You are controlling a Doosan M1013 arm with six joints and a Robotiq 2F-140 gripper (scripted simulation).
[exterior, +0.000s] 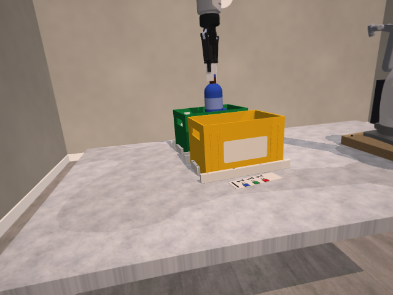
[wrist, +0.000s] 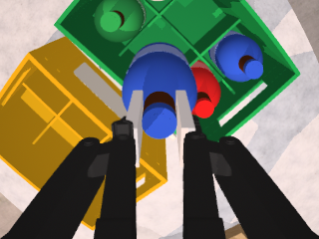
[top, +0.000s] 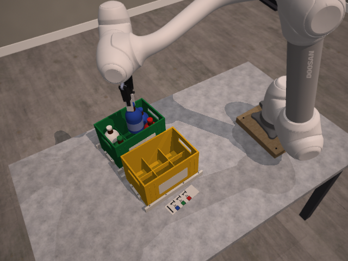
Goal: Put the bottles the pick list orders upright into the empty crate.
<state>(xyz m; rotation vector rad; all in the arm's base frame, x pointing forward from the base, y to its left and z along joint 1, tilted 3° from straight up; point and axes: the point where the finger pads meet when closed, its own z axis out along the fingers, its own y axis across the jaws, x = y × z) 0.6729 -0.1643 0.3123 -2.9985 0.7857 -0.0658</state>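
Right now my hand is 80 mm above the blue bottle. From my hand the other things lie so: green bottle: 80 mm ahead, 20 mm to the left, 240 mm below; green crate: 10 mm ahead, 40 mm to the right, 240 mm below; red-capped bottle: 80 mm behind, 20 mm to the right, 240 mm below.
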